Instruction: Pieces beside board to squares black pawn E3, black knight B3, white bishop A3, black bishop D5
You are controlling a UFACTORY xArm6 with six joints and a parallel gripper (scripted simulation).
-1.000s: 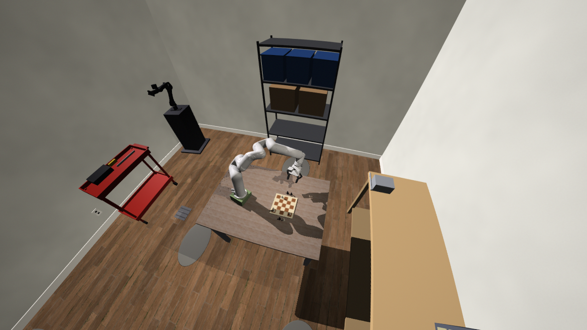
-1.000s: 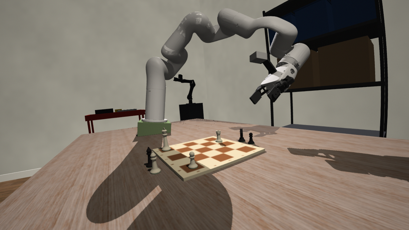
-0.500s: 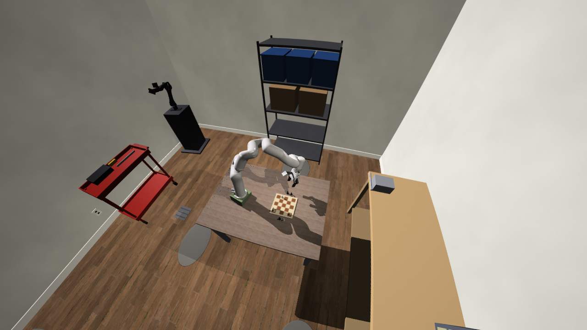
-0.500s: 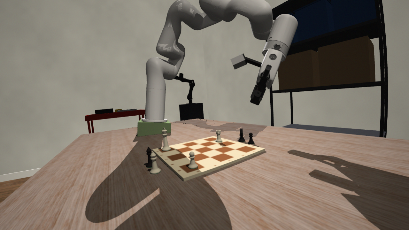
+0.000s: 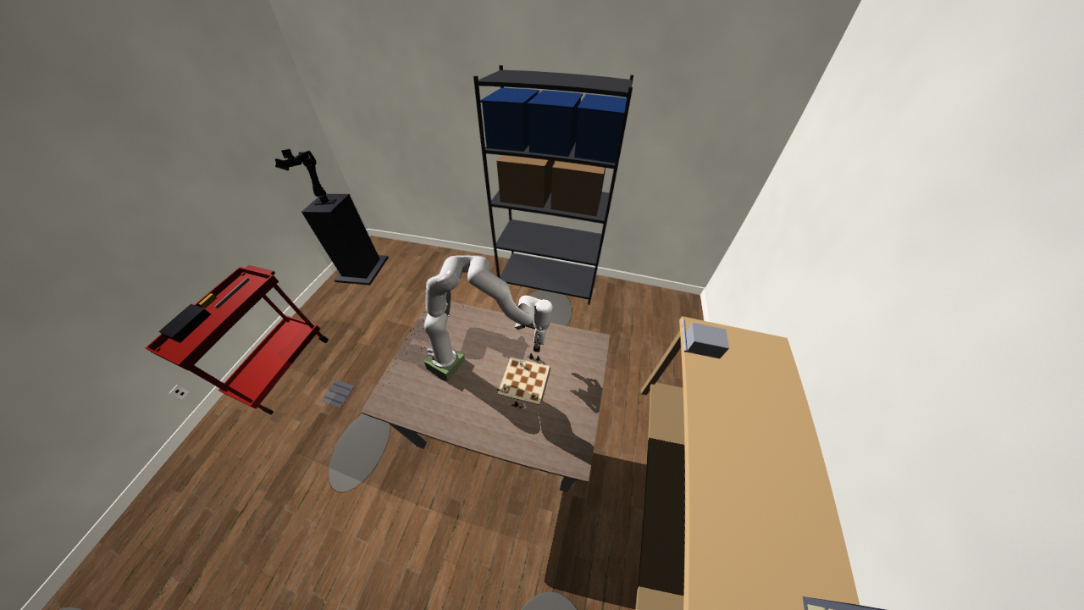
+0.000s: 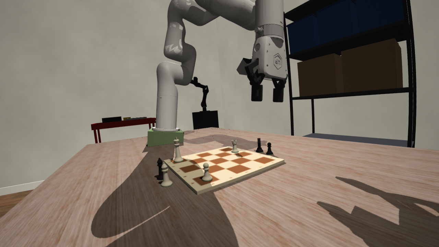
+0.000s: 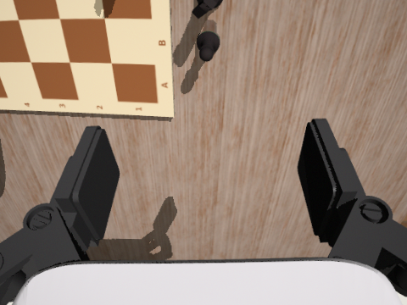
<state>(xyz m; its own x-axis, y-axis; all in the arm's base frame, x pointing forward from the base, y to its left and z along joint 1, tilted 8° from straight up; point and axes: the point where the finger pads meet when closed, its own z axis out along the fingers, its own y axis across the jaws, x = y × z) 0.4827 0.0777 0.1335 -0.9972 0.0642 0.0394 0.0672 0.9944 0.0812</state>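
The black pawn lies 10 mm to the right of my hand and 140 mm below it. From my hand the other things lie so: chessboard 60 mm behind, 140 mm to the right, 150 mm below; white pawn 10 mm ahead, 220 mm to the right, 130 mm below; tall black piece 40 mm behind, 140 mm below.
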